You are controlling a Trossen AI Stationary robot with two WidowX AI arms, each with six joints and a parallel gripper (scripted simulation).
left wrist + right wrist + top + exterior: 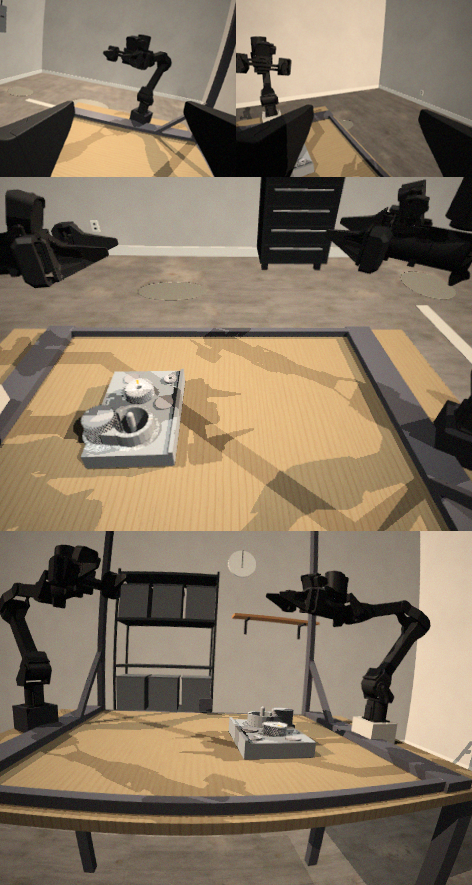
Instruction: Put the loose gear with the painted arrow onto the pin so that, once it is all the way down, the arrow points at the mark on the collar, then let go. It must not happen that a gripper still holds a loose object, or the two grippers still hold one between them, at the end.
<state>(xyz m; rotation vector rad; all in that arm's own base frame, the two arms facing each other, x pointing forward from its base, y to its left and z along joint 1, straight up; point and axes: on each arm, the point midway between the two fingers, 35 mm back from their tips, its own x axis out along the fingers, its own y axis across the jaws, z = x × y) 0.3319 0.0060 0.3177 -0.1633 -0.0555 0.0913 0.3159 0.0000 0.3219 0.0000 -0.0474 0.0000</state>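
The loose gear lies 330 mm below my left hand, 20 mm ahead of it and 10 mm to the right of it. Also, from my left hand: flat round disc: 340 mm below, 70 mm to the right.
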